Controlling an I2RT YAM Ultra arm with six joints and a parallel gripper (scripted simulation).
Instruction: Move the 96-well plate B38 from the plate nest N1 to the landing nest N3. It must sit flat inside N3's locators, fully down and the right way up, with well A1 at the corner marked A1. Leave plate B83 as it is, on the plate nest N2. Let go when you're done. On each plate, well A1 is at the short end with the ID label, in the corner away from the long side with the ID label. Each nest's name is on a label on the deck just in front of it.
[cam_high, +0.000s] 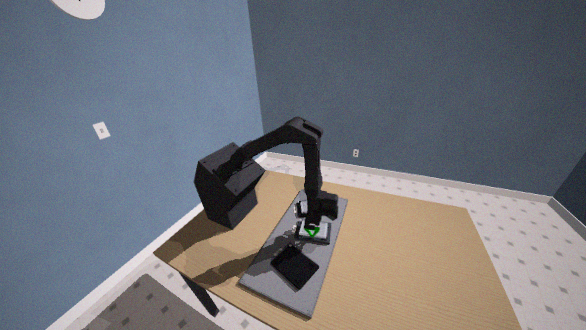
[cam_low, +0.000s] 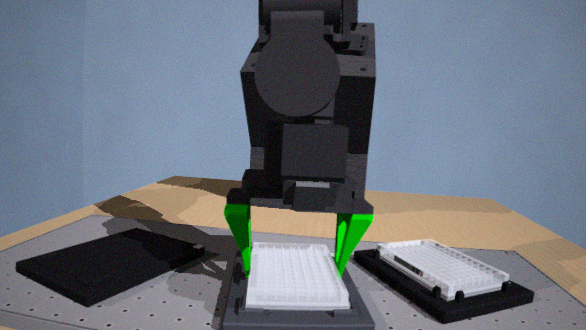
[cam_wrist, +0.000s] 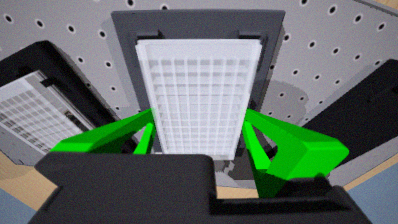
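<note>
The grey landing nest is 20 mm below my hand. Also, from my hand: black nest: 20 mm ahead, 200 mm to the right, 20 mm below.
</note>
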